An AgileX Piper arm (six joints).
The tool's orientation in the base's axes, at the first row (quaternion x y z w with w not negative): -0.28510, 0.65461, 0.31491, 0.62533
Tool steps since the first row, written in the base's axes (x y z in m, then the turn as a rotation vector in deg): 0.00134, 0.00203, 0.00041, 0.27, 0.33, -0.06; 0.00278, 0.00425, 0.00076, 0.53, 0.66, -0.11; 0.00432, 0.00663, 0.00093, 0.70, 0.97, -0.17; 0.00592, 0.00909, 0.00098, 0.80, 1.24, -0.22; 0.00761, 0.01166, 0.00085, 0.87, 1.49, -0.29; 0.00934, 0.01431, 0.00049, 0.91, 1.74, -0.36
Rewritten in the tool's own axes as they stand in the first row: -0.00044, 0.00029, 0.00241, 0.05, 0.00, 0.43; -0.00083, 0.00063, 0.00503, 0.09, 0.01, 0.85; -0.00103, 0.00098, 0.00784, 0.15, 0.07, 1.20; -0.00112, 0.00132, 0.01075, 0.20, 0.17, 1.47; -0.00103, 0.00166, 0.01381, 0.27, 0.27, 1.71; -0.00071, 0.00201, 0.01696, 0.34, 0.39, 1.93
